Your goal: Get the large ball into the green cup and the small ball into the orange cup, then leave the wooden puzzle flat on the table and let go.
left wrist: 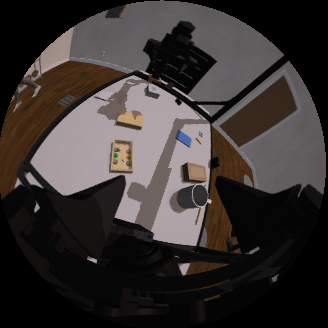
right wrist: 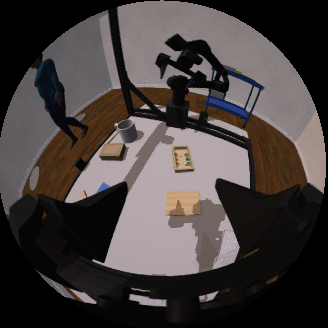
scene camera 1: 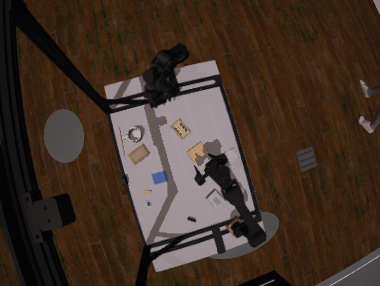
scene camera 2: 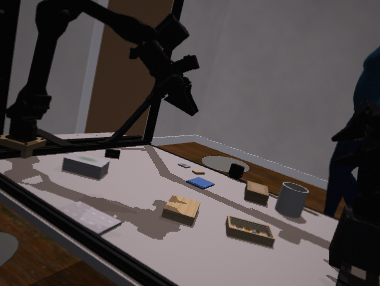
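Pixels of known places: left gripper, fingertip midpoint: [left wrist: 171, 180] [right wrist: 173, 83] [scene camera 1: 163, 104] [scene camera 2: 333, 150]; right gripper, fingertip midpoint: [left wrist: 165, 69] [right wrist: 172, 185] [scene camera 1: 201, 159] [scene camera 2: 195, 113]; left arm's base, link origin: [left wrist: 124, 250] [right wrist: 177, 102] [scene camera 2: 368, 218]; right arm's base, link origin: [left wrist: 154, 77] [scene camera 1: 237, 227] [scene camera 2: 21, 138].
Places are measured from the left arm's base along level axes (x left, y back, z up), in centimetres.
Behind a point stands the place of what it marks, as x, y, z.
The wooden puzzle [scene camera 1: 175, 132] @[3.6, -25.1, -10.0] [scene camera 2: 250, 238] @[10.1, -22.9, -11.2] [left wrist: 122, 171] @[4.7, -18.9, -10.7] [right wrist: 184, 170] @[9.0, -29.2, -11.2] is a small open-topped tray lying flat on the table. In the wrist views the green cup [left wrist: 115, 155] @[8.7, -22.7, -10.1] [right wrist: 188, 160] @[9.6, -25.2, -10.1] and the orange cup [left wrist: 128, 157] @[4.6, -23.8, -10.1] [right wrist: 177, 159] @[5.5, -25.9, -10.1] sit on opposite long sides. Two small pale balls seem to lie on its floor, apart from the cups; their sizes are hard to tell. My left gripper [left wrist: 171, 180] @[0.1, -11.9, 12.7] is open and empty, raised near its own base, away from the puzzle. My right gripper [right wrist: 172, 185] @[7.2, -45.0, 12.6] [scene camera 2: 192, 111] @[7.2, -45.0, 12.6] is open and empty, high above the table, beyond the wooden block from the puzzle.
A slatted wooden block [scene camera 1: 195, 149] @[10.3, -38.9, -9.8] [right wrist: 183, 197] @[10.6, -39.4, -9.8] lies near the puzzle. A grey mug [scene camera 2: 291, 201] @[-15.9, -17.4, -7.1] [left wrist: 187, 198] @[-16.3, -15.9, -5.5] and a brown box [scene camera 2: 257, 192] @[-17.4, -27.9, -8.5] [left wrist: 195, 172] @[-21.5, -28.1, -8.5] stand near one long edge. A blue flat piece [scene camera 1: 160, 177] @[-15.5, -46.4, -11.5], a grey box [scene camera 2: 85, 167] @[13.1, -70.4, -9.7] and a dotted pale sheet [scene camera 2: 90, 216] @[30.7, -52.8, -11.3] also lie there.
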